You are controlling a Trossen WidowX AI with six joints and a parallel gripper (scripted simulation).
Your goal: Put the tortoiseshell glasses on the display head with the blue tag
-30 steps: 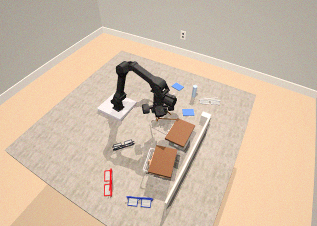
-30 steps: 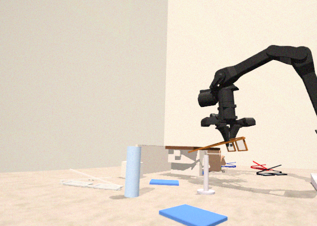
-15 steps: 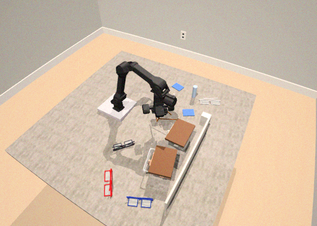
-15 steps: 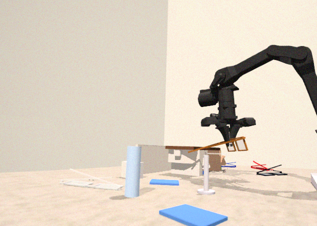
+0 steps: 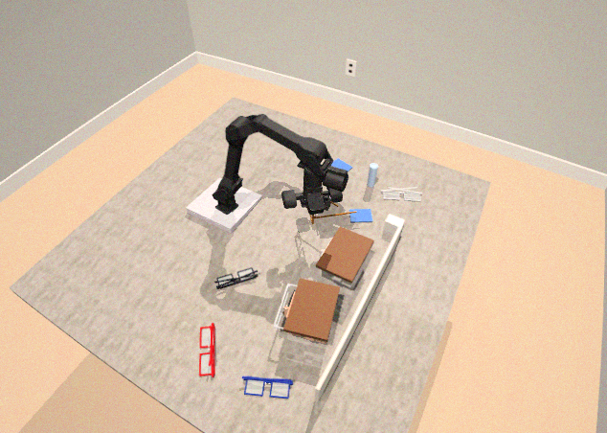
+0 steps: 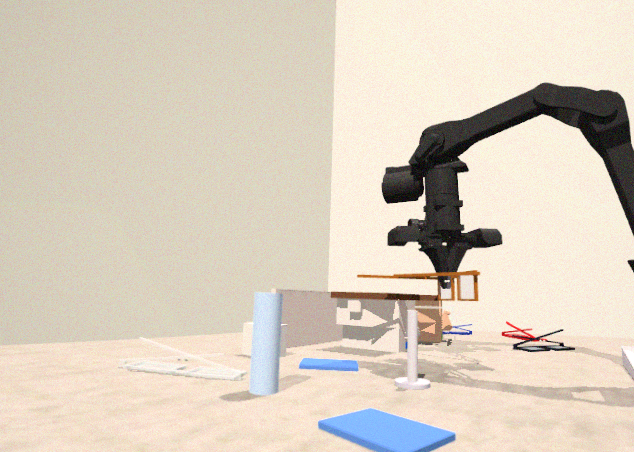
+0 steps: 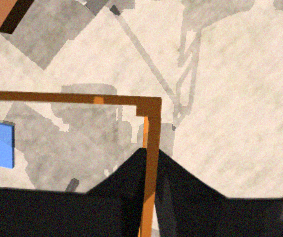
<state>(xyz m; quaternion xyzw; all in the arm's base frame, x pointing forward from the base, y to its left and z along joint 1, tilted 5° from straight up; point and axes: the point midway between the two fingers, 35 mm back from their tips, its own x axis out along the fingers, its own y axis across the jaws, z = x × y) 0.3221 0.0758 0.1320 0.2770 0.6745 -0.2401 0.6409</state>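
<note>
My gripper tip is 210 mm to the right of the white post, 90 mm above it and 40 mm past it. Round my gripper tip: long white rail: 300 mm ahead, 150 mm to the right, 60 mm below; light blue cylinder: 350 mm to the left, 70 mm below, 50 mm ahead.
</note>
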